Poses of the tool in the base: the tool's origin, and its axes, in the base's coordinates. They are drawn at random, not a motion.
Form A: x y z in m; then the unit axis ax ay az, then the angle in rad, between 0 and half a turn.
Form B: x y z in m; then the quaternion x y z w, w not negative. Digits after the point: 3 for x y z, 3 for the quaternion.
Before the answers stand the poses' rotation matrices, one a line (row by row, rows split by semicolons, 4 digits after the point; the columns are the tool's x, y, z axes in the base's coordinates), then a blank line. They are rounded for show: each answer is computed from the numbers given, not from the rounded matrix.
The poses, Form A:
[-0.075 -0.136 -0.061 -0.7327 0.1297 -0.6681 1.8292]
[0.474 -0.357 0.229 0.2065 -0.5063 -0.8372 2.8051]
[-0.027 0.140 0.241 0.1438 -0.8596 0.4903 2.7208]
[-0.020 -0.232 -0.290 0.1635 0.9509 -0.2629 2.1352]
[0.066 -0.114 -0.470 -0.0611 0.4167 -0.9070 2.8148]
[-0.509 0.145 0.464 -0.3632 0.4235 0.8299 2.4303]
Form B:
0.4185 0.5266 0.7400; -0.7652 -0.2344 0.5996; 0.4892 -0.8172 0.3049
-0.8610 0.0732 -0.5033; -0.4797 -0.4456 0.7559; -0.1689 0.8923 0.4187
-0.8732 -0.4367 -0.2163; -0.0362 0.5006 -0.8649; 0.4860 -0.7474 -0.4529
-0.4939 0.4607 0.7374; 0.0165 0.8529 -0.5218; -0.8694 -0.2456 -0.4288
-0.9398 0.2416 0.2417; -0.3407 -0.6090 -0.7163; -0.0259 -0.7555 0.6547
-0.5257 -0.8121 -0.2533; 0.2714 -0.4423 0.8548; -0.8062 0.3806 0.4529

[-0.075 -0.136 -0.061 -0.581 0.103 -0.529 0.610]
[0.474 -0.357 0.229 0.204 -0.499 -0.825 0.167]
[-0.027 0.140 0.241 0.141 -0.841 0.479 0.209]
[-0.020 -0.232 -0.290 0.143 0.833 -0.230 0.482]
[0.066 -0.114 -0.470 -0.060 0.411 -0.895 0.163]
[-0.509 0.145 0.464 -0.340 0.397 0.778 0.348]

